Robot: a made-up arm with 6 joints.
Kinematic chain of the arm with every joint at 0, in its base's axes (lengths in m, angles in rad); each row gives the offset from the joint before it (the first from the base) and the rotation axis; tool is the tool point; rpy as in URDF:
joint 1: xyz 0 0 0.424 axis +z
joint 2: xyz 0 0 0 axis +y
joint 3: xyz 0.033 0 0.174 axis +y
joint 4: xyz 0.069 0 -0.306 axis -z
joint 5: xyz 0 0 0 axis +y
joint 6: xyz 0.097 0 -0.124 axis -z
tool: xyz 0 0 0 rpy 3.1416 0 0
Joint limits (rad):
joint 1: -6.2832..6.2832
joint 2: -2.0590..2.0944
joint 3: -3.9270..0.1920
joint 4: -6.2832..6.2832
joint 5: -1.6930..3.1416
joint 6: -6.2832..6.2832
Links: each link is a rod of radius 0.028 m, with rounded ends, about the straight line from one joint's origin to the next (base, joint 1, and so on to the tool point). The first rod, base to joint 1, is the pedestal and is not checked.
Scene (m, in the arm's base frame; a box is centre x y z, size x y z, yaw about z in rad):
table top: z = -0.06
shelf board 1: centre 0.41 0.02 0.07 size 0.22 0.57 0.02 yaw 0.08
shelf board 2: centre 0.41 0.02 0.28 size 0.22 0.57 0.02 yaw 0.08
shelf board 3: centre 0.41 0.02 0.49 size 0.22 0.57 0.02 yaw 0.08
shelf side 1: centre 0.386 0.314 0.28 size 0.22 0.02 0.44 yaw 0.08
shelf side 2: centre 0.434 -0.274 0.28 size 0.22 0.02 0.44 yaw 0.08
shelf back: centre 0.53 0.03 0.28 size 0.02 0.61 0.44 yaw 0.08
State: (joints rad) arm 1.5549 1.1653 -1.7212 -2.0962 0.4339 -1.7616
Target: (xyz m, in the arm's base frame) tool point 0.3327 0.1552 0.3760
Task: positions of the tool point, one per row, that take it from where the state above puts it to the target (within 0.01 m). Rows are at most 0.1 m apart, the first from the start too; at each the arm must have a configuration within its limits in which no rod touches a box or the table.
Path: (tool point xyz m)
1: 0.0324 0.4744 0.1433
2: 0.0916 0.4630 0.1893
3: 0.1449 0.4256 0.2340
4: 0.1842 0.3666 0.2755
5: 0.2040 0.2936 0.3129
6: 0.2021 0.2159 0.3462
7: 0.1803 0.1430 0.3760
8: 0.2556 0.1574 0.3729
9: 0.3327 0.1552 0.3760

